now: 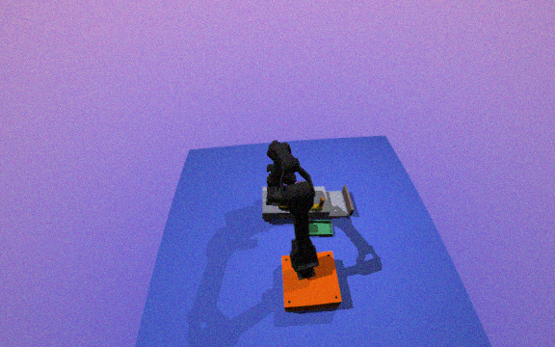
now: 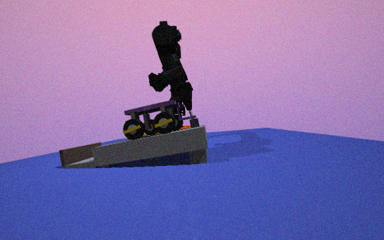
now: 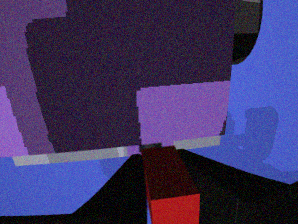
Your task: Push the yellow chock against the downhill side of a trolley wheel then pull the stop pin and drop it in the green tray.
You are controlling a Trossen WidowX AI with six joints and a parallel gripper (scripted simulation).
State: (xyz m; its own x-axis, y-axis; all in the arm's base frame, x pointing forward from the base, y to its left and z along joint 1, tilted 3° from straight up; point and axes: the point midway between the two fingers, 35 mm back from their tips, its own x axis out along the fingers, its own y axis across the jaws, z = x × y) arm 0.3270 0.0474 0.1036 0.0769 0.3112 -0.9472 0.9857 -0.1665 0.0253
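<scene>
Right now my gripper tip is 14 cm past the green tray, 18 cm to the left of it and 14 cm above it. Round my gripper tip: trolley 10 cm to the right, 2 cm below; then grey ramp 11 cm to the right, 9 cm below; then red-headed stop pin right at my gripper tip.
</scene>
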